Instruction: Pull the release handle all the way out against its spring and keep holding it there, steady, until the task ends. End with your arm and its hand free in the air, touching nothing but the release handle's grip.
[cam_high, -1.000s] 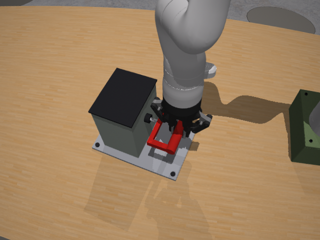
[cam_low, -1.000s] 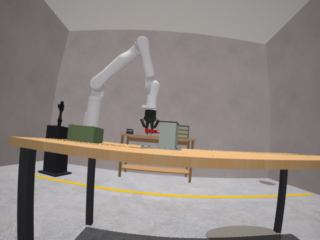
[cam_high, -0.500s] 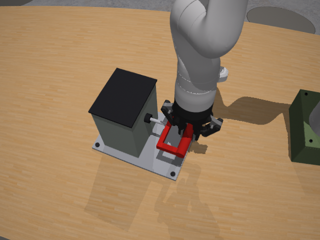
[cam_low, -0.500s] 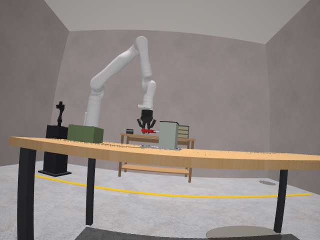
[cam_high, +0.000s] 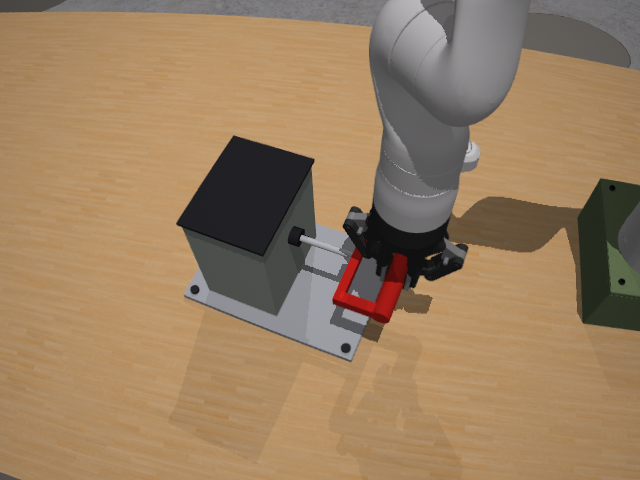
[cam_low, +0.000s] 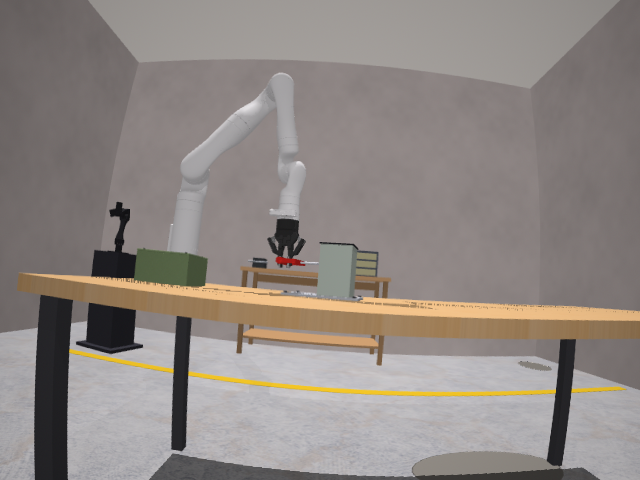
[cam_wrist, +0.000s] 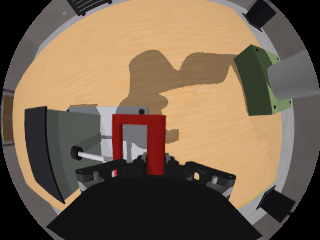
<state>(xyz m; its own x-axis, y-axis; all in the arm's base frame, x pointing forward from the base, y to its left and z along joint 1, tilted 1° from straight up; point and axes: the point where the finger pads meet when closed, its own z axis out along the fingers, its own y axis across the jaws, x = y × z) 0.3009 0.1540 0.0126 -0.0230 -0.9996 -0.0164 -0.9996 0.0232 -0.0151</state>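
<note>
Now: hand 50 mm short of the release handle. From my hand the other things lie so: grey baseplate 140 mm ahead, 100 mm below.
</note>
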